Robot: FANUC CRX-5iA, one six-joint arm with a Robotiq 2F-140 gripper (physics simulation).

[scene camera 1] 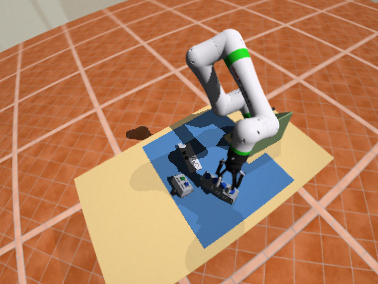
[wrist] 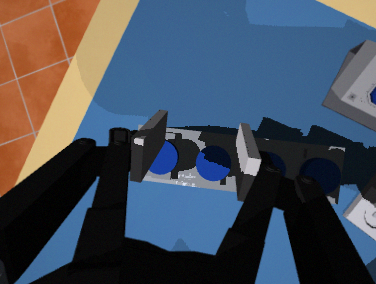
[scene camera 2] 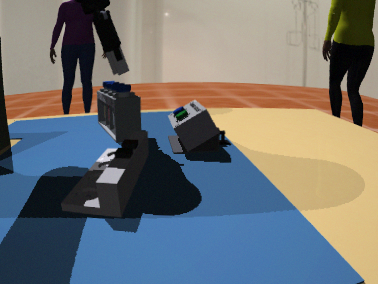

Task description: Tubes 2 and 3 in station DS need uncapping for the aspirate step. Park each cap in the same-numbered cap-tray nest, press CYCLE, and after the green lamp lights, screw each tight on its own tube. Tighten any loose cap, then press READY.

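Places are measured from the arm's base along level axes (x ahead, y left, z up), in metres.
Where they show: gripper, fingertip midpoint: (scene camera 1: 223, 189) (wrist: 201, 133) (scene camera 2: 121, 72).
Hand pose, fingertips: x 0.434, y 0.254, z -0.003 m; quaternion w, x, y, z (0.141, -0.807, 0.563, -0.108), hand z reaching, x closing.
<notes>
Things, the pixels of their top centre, and the offset from my fingertips. "spot": a spot on its surface instead.
- tube rack at its top centre: (wrist: 237, 164) (scene camera 2: 115, 90) (scene camera 1: 219, 183) dz -0.041, dx -0.009, dy -0.049 m
- second blue cap at its top centre: (wrist: 213, 163) dz -0.023, dx -0.019, dy -0.025 m
- cap tray at its top centre: (scene camera 2: 109, 145) (scene camera 1: 189, 153) dz -0.091, dx +0.026, dy -0.347 m
- grey control box at its top centre: (scene camera 2: 191, 103) (scene camera 1: 180, 182) dz -0.060, dx +0.168, dy -0.182 m
- green round part at a spot on its surface: (scene camera 2: 181, 115) (scene camera 1: 182, 176) spot: dz -0.077, dx +0.144, dy -0.217 m
- blue button at its top centre: (scene camera 2: 179, 106) (scene camera 1: 186, 183) dz -0.069, dx +0.144, dy -0.161 m
The tube rack (scene camera 1: 212, 191) (scene camera 2: 128, 117) (wrist: 190, 181) stands upright on the blue mat with several blue caps in a row on top. In the wrist view, one blue cap (wrist: 164, 159) is partly behind the left finger, a second blue cap (wrist: 214, 163) lies below the gap, and two more are at the right. Tube numbers are unreadable. My gripper (scene camera 1: 230, 180) (wrist: 201, 133) is open and empty above the rack; in scene camera 2 a finger ends a little above the caps. The cap tray (scene camera 1: 190, 158) (scene camera 2: 111, 175) (wrist: 364, 212) shows a bare nest at its near end.
A grey control box (scene camera 1: 182, 186) (scene camera 2: 198, 129) (wrist: 356, 82) with a green round part (scene camera 1: 183, 178) (scene camera 2: 181, 115) and a blue button (scene camera 1: 187, 184) (scene camera 2: 178, 109) stands beside the rack and tray. A green upright panel (scene camera 1: 281, 131) stands near the arm. Two people stand behind the table.
</notes>
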